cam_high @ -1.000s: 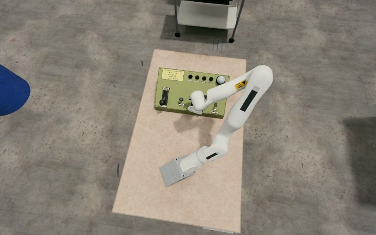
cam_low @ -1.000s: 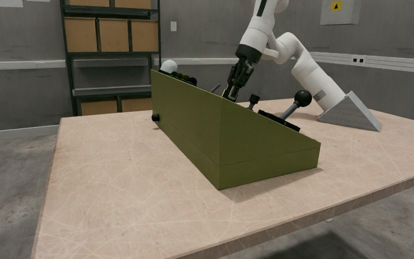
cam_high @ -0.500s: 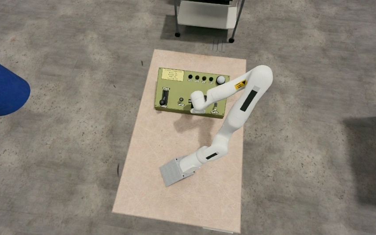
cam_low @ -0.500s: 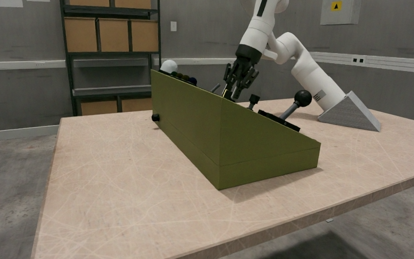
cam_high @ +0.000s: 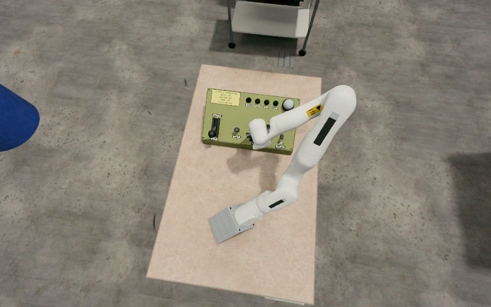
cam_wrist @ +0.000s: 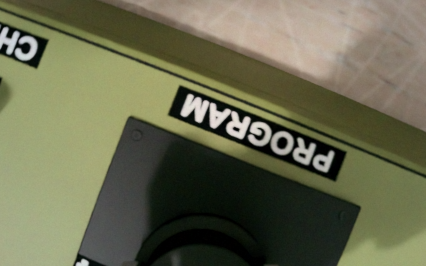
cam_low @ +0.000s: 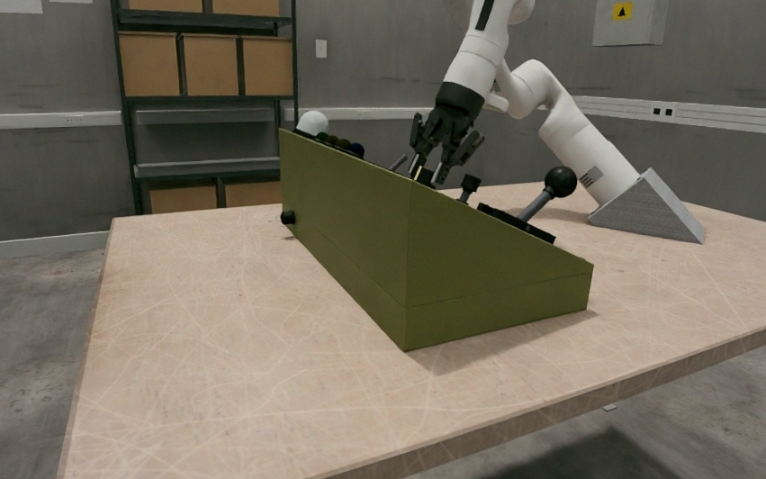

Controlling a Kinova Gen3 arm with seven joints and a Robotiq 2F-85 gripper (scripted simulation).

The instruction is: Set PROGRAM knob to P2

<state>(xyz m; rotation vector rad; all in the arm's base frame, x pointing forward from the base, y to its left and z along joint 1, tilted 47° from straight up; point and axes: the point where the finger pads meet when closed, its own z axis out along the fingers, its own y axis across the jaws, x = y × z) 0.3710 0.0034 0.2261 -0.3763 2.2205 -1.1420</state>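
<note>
Right now the thin toggle is 4 cm behind my hand, 11 cm to the right of it and 1 cm below it. The rest, counted from my hand: black ball-topped lever: 6 cm ahead, 23 cm to the left; then small black knob: 4 cm ahead, 11 cm to the left, 2 cm below.
</note>
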